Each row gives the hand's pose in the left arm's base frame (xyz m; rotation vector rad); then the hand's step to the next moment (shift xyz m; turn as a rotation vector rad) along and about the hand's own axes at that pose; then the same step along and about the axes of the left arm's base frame.
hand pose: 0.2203 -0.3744 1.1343 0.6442 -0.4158 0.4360
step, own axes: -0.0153 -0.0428 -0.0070 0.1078 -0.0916 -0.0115
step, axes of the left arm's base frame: 0.0106 -0.0300 -0.0332 0.1386 -0.0306 0.0012
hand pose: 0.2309 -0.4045 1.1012 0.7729 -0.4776 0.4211
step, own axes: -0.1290 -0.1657 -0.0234 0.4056 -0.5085 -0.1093
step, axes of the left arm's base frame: -0.0123 -0.1131 -0.1780 0.6239 -0.1715 -0.1278
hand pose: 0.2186 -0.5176 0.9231 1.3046 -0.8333 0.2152
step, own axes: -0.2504 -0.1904 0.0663 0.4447 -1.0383 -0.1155
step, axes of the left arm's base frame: -0.0926 -0.0393 -0.3053 0.9607 -0.3313 -0.5063
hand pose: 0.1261 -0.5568 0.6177 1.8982 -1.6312 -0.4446
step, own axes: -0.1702 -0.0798 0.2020 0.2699 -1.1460 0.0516
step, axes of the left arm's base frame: -0.0921 0.1278 -0.2265 0.9103 -0.1893 -0.7241
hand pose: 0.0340 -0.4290 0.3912 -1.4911 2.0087 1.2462
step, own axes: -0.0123 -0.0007 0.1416 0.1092 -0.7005 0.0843
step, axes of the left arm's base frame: -0.0254 0.1210 -0.0702 0.5666 -0.0403 -0.4325
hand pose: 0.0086 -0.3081 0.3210 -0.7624 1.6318 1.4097
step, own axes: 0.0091 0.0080 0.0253 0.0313 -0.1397 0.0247
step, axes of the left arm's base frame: -0.0062 0.0269 -0.0049 0.1101 0.0004 -0.0948
